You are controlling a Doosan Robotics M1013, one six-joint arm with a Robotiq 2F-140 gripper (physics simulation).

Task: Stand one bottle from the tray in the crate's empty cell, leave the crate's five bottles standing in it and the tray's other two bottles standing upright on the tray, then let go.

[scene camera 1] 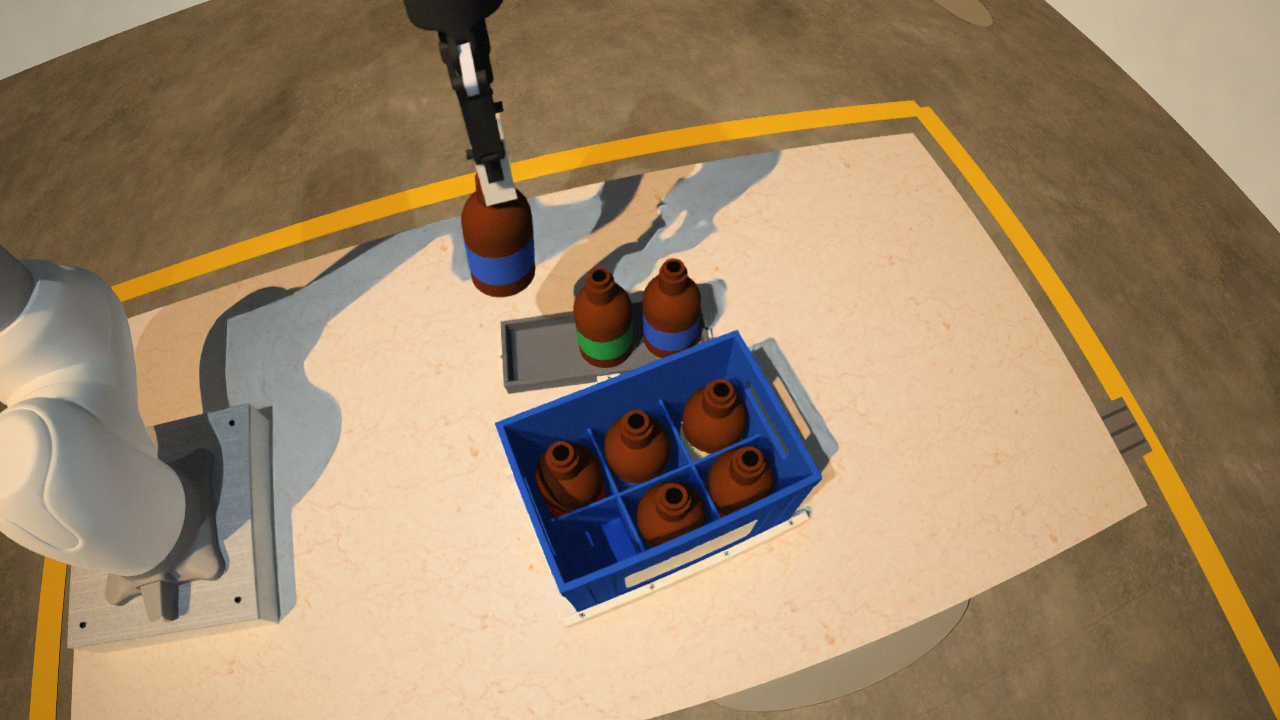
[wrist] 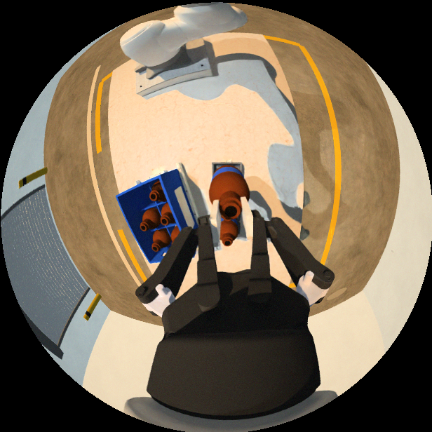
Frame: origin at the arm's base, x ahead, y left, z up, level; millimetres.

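Seen in the pictures: gripper, fingertip midpoint: [scene camera 1: 499, 185]; arm's base, link origin: [scene camera 1: 162, 527].
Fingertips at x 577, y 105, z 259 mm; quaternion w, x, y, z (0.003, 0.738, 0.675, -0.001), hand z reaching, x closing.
Observation:
Pixels of each thing's middle, then the offset from my fingertips to it. "pt": a spot on its surface instead. Level surfaces: height alone.
- brown bottle with a blue band, body centre: [scene camera 1: 497, 224] dx -11, dy +1, dz -53 mm
- grey tray, surface spot: [scene camera 1: 508, 362] pt dx -48, dy -6, dz -309 mm
- blue crate, surface spot: [scene camera 1: 540, 548] pt dx -81, dy -268, dz -294 mm
- pale table top, surface height: dz -323 mm
- light strip, surface spot: [scene camera 1: 689, 569] pt dx +72, dy -351, dz -294 mm
My gripper [scene camera 1: 496, 185] [wrist: 230, 207] is shut on the neck of a brown bottle with a blue band [scene camera 1: 498, 237] [wrist: 228, 187] and holds it upright, raised above the tray's level. The grey tray [scene camera 1: 508, 362] bears two upright bottles: a green-banded one [scene camera 1: 603, 317] and a blue-banded one [scene camera 1: 672, 308]. In the wrist view the held bottle partly hides the tray. The blue crate [scene camera 1: 537, 548] [wrist: 125, 210] holds five standing brown bottles, among them one at the left of its back row [scene camera 1: 572, 474]. Its empty cell [scene camera 1: 595, 541] is the front left one in the scene view.
The arm's base plate [scene camera 1: 237, 537] [wrist: 175, 77] stands on the pale table top [scene camera 1: 402, 537] [wrist: 200, 130], left of the crate in the scene view. A light strip [scene camera 1: 689, 569] runs along the crate's front. The crate's back wall stands close to the tray.

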